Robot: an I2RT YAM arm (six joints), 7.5 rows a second.
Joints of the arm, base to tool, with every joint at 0 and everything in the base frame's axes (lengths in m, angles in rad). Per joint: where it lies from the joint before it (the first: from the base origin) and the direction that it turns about. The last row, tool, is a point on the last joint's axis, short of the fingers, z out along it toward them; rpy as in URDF.
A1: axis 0 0 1 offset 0.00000 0.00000 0.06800
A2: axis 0 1 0 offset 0.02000 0.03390 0.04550
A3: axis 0 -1 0 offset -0.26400 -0.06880 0.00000
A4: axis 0 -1 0 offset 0.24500 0.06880 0.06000
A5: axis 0 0 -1 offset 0.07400 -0.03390 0.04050
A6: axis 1 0 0 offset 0.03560 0.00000 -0.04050
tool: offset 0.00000 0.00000 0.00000 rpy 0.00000 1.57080 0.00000
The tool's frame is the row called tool.
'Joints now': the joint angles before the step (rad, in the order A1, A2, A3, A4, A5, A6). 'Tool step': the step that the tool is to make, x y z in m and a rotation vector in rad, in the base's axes. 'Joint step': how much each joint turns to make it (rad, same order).
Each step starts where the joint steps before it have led.
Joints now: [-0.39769 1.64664 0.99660 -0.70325 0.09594 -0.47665]
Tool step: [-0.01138 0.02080 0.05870 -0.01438 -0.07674 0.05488]
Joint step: [0.05149 -0.16517 0.07098 -0.15947 -0.01488 0.00036]
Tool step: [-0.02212 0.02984 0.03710 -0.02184 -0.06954 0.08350]
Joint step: [0.08354 -0.16022 0.00572 -0.09307 -0.00001 0.00000]
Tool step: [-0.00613 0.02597 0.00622 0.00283 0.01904 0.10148]
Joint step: [0.10036 -0.03814 0.00001 -0.05723 0.00078 -0.00149]
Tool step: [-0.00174 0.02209 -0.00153 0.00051 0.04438 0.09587]
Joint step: [0.09423 0.00000 -0.00001 -0.04386 0.00382 -0.00305]
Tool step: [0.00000 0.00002 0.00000 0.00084 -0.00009 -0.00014]
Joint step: [-0.00003 -0.00001 0.00000 -0.00001 -0.00077 0.00036]
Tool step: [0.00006 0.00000 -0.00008 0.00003 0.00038 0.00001]
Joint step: [0.00002 0.00038 0.00000 0.00000 0.00000 0.00001]
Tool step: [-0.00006 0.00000 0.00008 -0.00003 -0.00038 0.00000]
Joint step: [-0.00002 -0.00038 0.00000 0.00000 0.00000 -0.00002]
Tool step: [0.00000 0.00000 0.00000 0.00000 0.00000 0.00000]
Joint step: [0.00000 0.00000 0.00000 0.00000 0.00000 0.00000]
